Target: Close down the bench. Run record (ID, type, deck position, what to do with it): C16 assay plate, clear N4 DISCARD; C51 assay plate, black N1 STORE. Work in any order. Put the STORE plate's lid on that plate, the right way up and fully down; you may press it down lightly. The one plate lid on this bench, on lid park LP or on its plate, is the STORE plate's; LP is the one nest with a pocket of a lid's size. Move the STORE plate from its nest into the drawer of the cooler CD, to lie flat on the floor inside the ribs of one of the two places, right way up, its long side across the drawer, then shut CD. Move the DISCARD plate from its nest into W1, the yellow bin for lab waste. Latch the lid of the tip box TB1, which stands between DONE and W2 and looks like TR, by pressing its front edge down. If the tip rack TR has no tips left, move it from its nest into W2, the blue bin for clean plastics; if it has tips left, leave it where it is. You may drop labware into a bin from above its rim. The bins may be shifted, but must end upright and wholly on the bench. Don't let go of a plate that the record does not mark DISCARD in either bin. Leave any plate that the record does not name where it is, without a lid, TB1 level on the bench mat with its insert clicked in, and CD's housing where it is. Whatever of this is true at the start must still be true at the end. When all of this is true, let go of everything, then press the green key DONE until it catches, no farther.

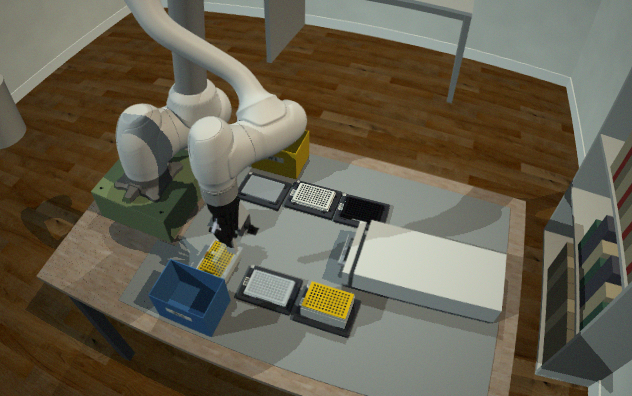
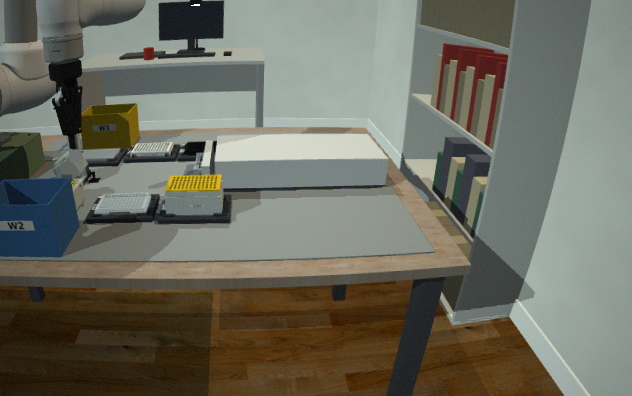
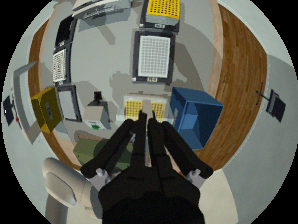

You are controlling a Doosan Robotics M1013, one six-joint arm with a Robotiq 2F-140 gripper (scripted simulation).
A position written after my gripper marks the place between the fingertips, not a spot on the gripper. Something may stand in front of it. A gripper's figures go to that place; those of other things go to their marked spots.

Labels:
My gripper point(image 1: 232, 251): 1.26 m from the lens. A tip rack TR point(image 1: 325, 304) is 1.22 m from the lens. A yellow bin W1 point(image 1: 287, 164): 1.56 m from the lens. The marked spots on the tip rack TR and the yellow bin W1 are 0.56 m apart.

